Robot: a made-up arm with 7 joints. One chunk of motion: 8 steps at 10 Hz.
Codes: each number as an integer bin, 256 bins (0 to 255) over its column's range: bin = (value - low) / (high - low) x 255, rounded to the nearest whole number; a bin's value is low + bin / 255 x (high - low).
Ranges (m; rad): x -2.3..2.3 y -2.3..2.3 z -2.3..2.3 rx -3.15..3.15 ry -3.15..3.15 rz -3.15..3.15
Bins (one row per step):
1: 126 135 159 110 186 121
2: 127 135 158 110 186 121
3: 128 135 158 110 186 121
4: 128 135 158 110 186 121
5: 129 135 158 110 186 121
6: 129 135 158 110 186 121
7: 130 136 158 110 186 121
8: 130 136 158 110 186 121
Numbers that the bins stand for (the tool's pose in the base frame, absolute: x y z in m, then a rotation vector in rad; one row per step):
1: -0.0271 0.1353 0.5682 -0.4324 1.4453 -0.1606
2: -0.0090 0.1353 0.5502 -0.4324 1.4453 -0.1606
3: 0.0090 0.1353 0.5502 -0.4324 1.4453 -0.1606
4: 0.0090 0.1353 0.5502 -0.4324 1.4453 -0.1606
5: 0.0271 0.1353 0.5502 -0.4324 1.4453 -0.1606
6: 0.0271 0.1353 0.5502 -0.4324 1.4453 -0.1606
7: 0.0451 0.1533 0.5502 -0.4324 1.4453 -0.1606
8: 0.0451 0.1533 0.5502 -0.4324 1.4453 -0.1606

